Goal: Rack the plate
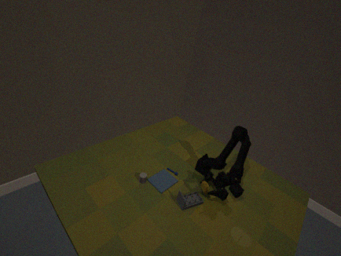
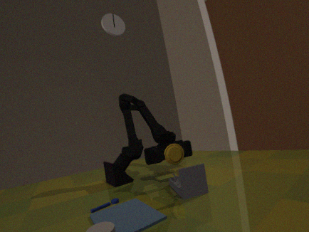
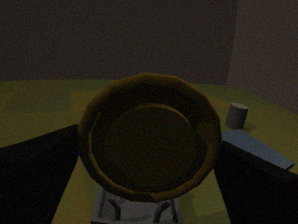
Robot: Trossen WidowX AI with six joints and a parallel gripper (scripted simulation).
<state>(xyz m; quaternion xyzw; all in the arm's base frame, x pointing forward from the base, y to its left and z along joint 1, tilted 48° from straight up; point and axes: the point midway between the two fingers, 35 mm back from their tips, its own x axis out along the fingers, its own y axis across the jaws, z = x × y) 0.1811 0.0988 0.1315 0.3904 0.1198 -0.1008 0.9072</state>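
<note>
The grey dish rack is 70 mm below my gripper tip, 60 mm ahead of it and 20 mm to the right of it. Round my gripper tip: yellow plate: 10 mm behind; blue mat: 220 mm to the right, 100 mm ahead, 90 mm below.
</note>
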